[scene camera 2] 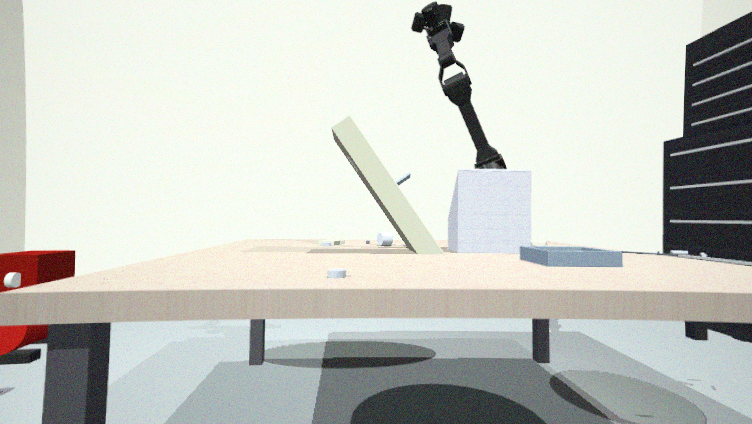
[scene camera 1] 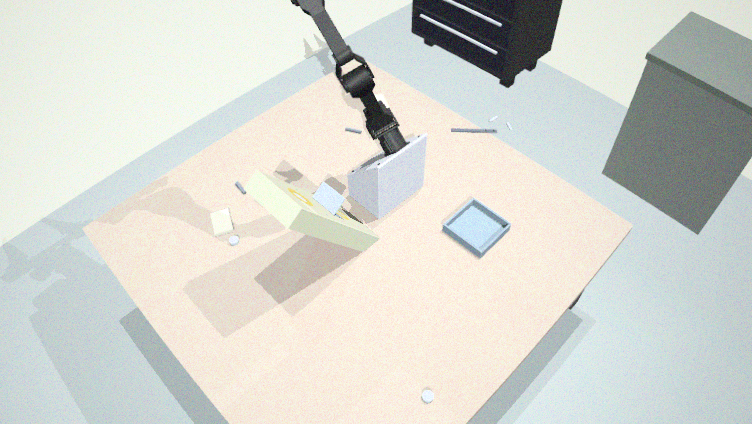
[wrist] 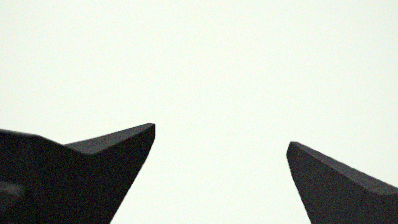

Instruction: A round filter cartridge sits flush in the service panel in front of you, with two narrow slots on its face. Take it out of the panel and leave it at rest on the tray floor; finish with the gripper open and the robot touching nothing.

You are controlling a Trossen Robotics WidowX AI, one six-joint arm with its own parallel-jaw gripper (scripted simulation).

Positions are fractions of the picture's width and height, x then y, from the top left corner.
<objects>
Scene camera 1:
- blue-grey tray: 0.63, 0.53
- service panel: 0.37, 0.46
</objects>
